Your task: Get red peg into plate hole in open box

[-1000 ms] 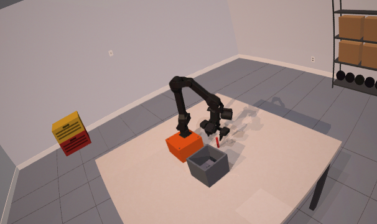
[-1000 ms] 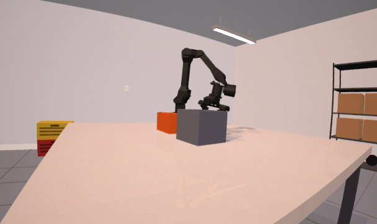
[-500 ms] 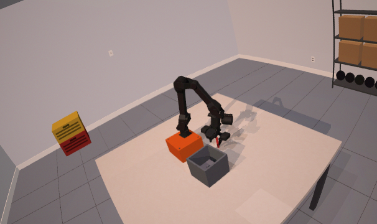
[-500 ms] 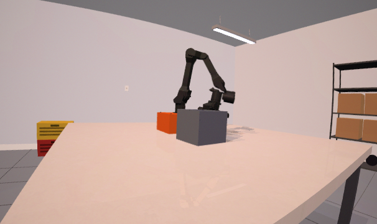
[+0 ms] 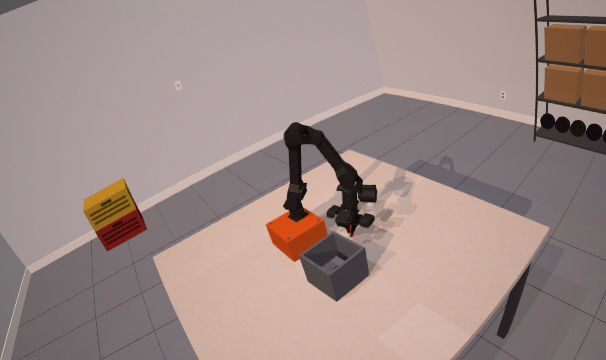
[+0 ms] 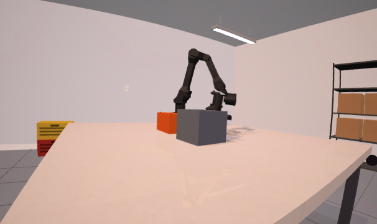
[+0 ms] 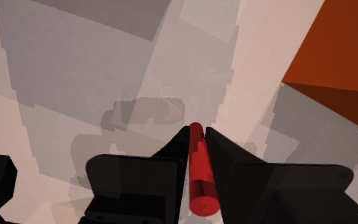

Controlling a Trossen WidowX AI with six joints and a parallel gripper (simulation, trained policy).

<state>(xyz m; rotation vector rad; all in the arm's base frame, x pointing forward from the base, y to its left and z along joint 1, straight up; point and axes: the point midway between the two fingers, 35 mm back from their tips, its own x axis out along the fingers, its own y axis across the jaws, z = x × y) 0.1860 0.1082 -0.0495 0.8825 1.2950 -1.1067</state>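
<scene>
Right now my gripper tip is 19 cm to the left of the plate, 13 cm short of it and 2 cm below it. Also, from my gripper tip: red peg (2 cm above, 1 cm to the left).
</scene>
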